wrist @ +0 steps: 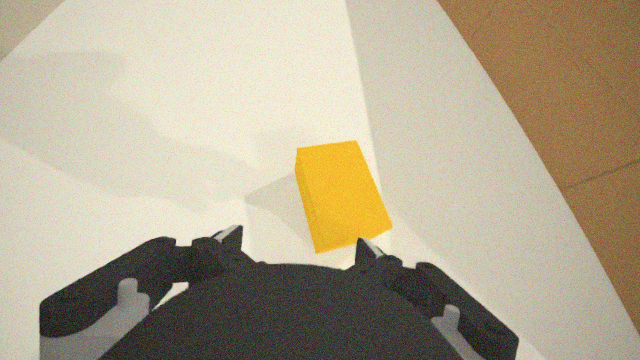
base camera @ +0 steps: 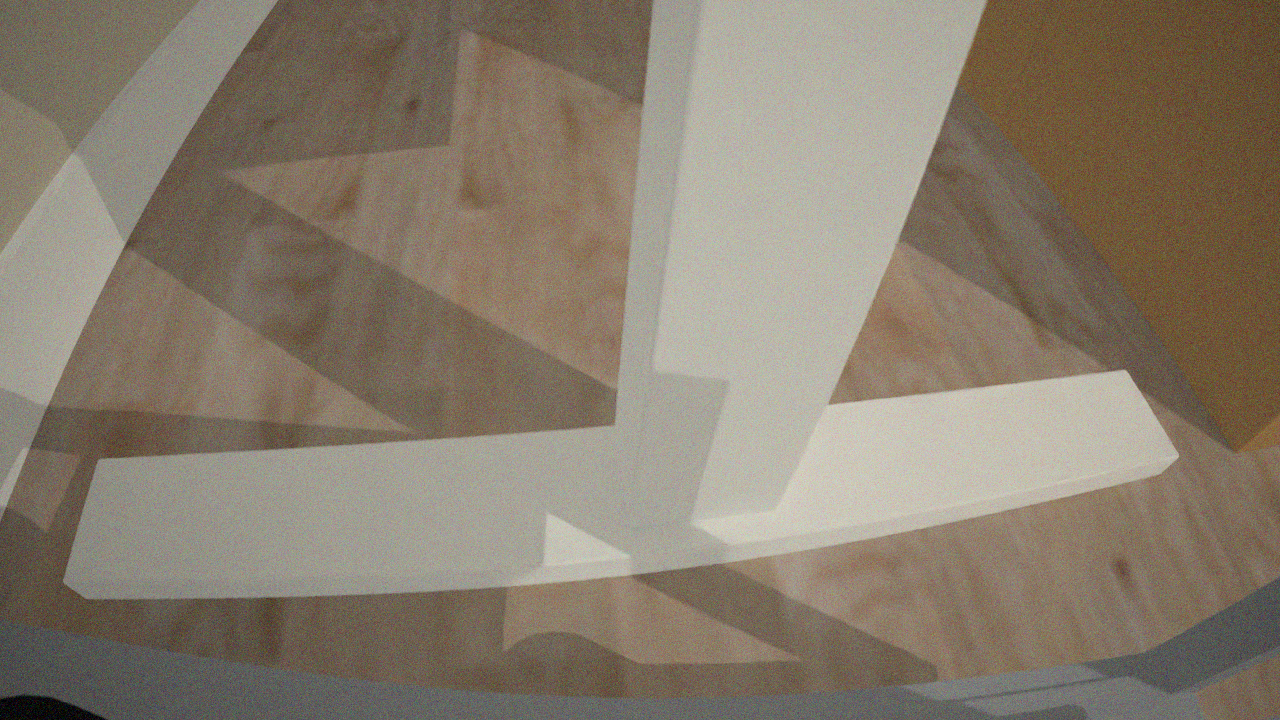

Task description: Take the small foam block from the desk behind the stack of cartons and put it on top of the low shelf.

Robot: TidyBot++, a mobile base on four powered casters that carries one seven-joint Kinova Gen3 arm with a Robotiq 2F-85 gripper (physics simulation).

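Frame: origin at the arm's base, x left, y back, z up, level; metres.
Seen in the pictures: gripper, fingertip midpoint: (wrist: pixel 300 244).
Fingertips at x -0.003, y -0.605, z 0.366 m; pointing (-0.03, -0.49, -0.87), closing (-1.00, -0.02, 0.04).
A point is followed by its place in that frame.
The small foam block (wrist: pixel 342 195) @[x -0.033, y -0.649, z 0.369 m] is yellow and lies on the white desk top (wrist: pixel 200 100) @[x 0.142, y -0.768, z 0.323 m], beside the edge of a shaded band. My gripper (wrist: pixel 300 244) @[x -0.003, y -0.605, z 0.366 m] is open with nothing between its fingers. It is above the desk, and the block shows ahead of the fingertips, more toward the right finger, whose tip overlaps the block's near edge in the wrist view. The gap in height between fingertips and block is hard to tell. The block and the gripper do not show in the base camera view. The low shelf cannot be made out in either view.
In the base camera view a white upright leg (base camera: pixel 787 205) @[x -0.057, y -0.263, z -0.173 m] stands on a white foot bar (base camera: pixel 313 510) on the wooden floor (base camera: pixel 537 241) @[x 0.043, y -0.500, z -0.396 m]. A brown surface, likely a carton (base camera: pixel 1163 179) @[x -0.478, y -0.529, z -0.292 m], is at the right. Brown carton-like surfaces (wrist: pixel 565 100) @[x -0.432, y -0.898, z 0.361 m] also border the desk's right side in the wrist view.
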